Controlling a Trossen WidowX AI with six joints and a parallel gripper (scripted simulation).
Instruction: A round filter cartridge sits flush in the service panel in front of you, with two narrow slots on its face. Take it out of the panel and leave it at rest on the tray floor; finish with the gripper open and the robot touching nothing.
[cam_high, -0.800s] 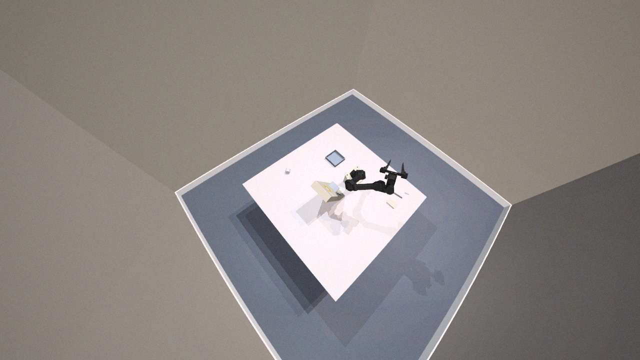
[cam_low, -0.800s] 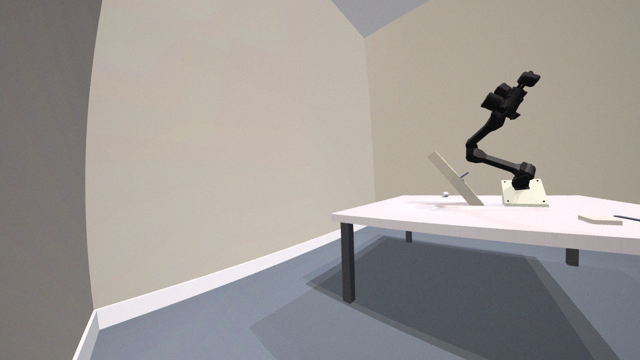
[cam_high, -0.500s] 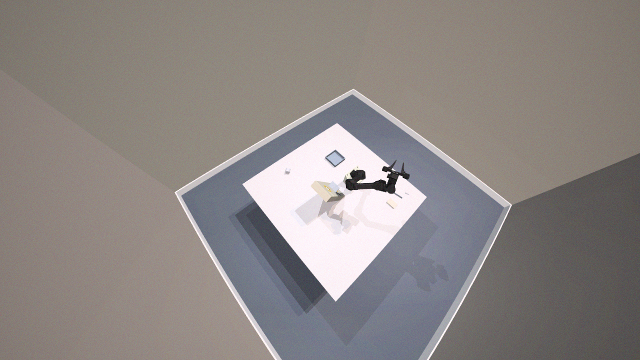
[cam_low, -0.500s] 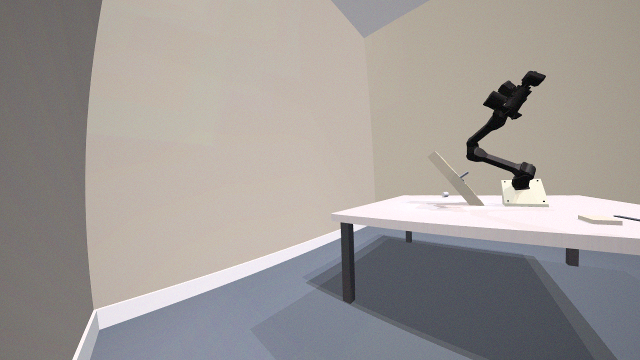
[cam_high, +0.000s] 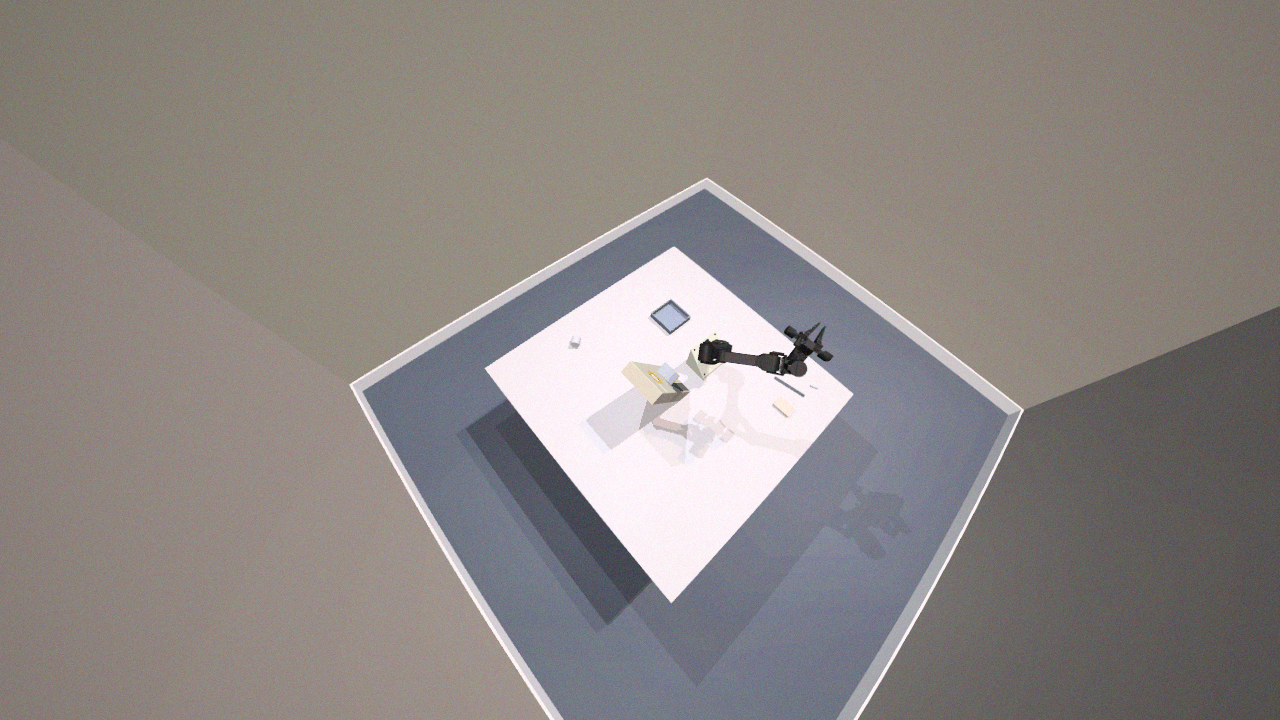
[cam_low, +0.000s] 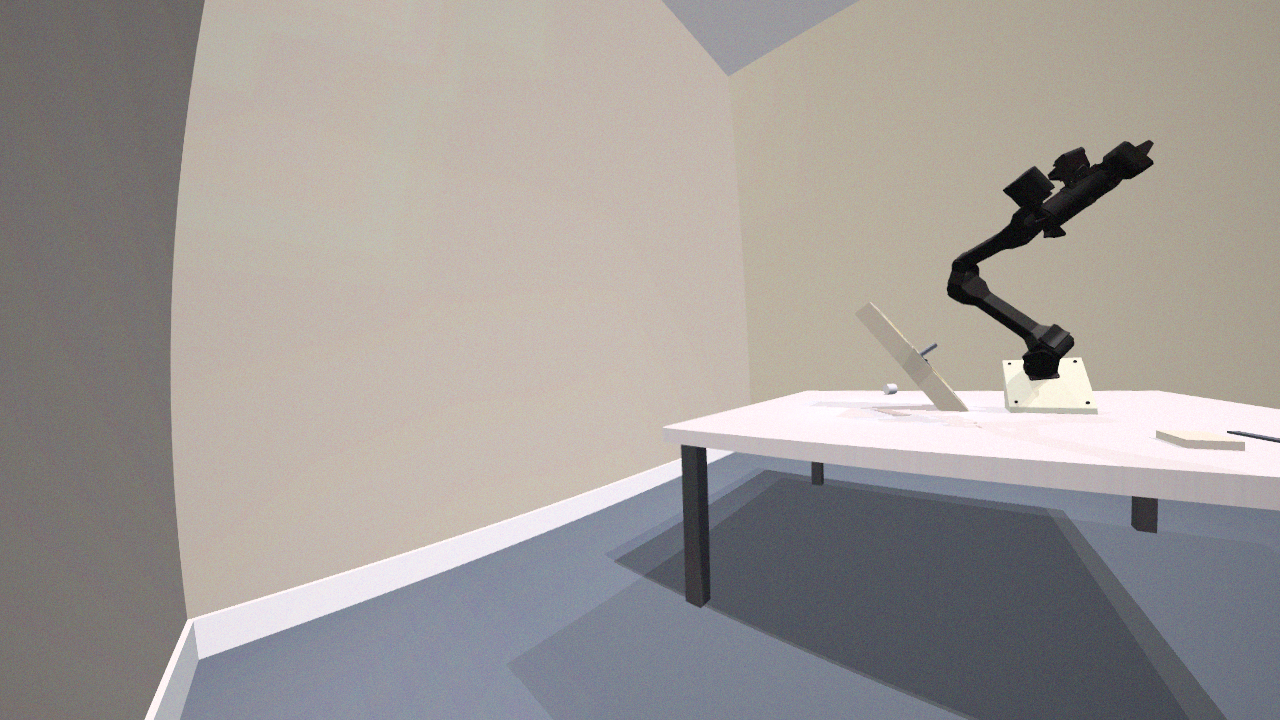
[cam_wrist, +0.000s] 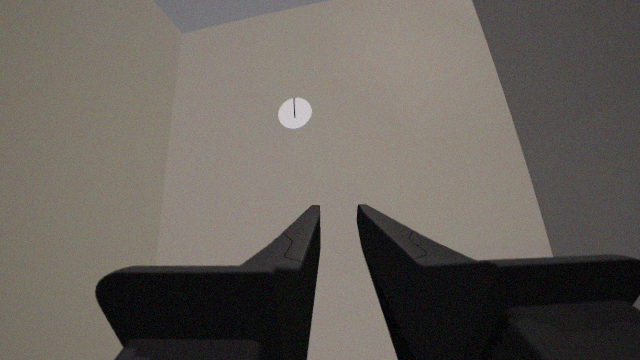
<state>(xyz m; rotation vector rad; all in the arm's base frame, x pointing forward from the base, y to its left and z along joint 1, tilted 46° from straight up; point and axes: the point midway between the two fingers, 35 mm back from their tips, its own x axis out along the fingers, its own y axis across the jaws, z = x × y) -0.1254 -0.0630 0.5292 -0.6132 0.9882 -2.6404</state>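
The grey round filter cartridge is 480 mm ahead of my gripper tip, 360 mm to the right of it and 300 mm below it. Round my gripper tip: beige block (30 mm ahead, 120 mm to the left, 540 mm below); beige service panel (440 mm ahead, 360 mm to the right, 370 mm below); pale blue bracket (380 mm ahead, 350 mm to the right, 390 mm below).
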